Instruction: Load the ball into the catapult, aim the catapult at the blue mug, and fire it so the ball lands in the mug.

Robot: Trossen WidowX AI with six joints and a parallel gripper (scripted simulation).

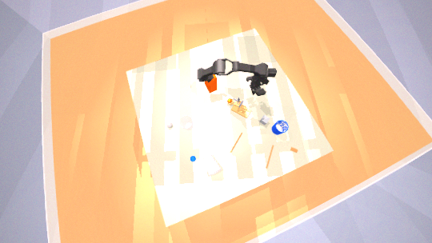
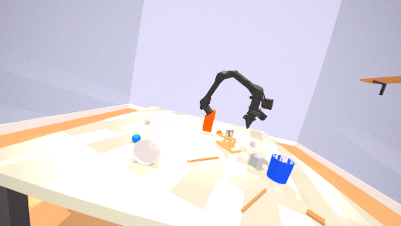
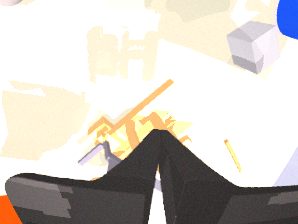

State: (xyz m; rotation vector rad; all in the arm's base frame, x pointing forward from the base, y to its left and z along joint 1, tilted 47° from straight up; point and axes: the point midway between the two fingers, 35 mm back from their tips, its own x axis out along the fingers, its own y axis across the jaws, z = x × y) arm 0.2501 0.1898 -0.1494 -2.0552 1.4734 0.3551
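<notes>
The orange ball lies 16 cm to the right of my gripper tip, 7 cm below it and 5 cm behind it. Also, from my gripper tip: grey cube: 18 cm ahead, 11 cm below, 3 cm to the left; blue mug: 28 cm ahead, 11 cm below, 9 cm to the left; wooden catapult: 11 cm to the right, 8 cm below, 1 cm behind.
</notes>
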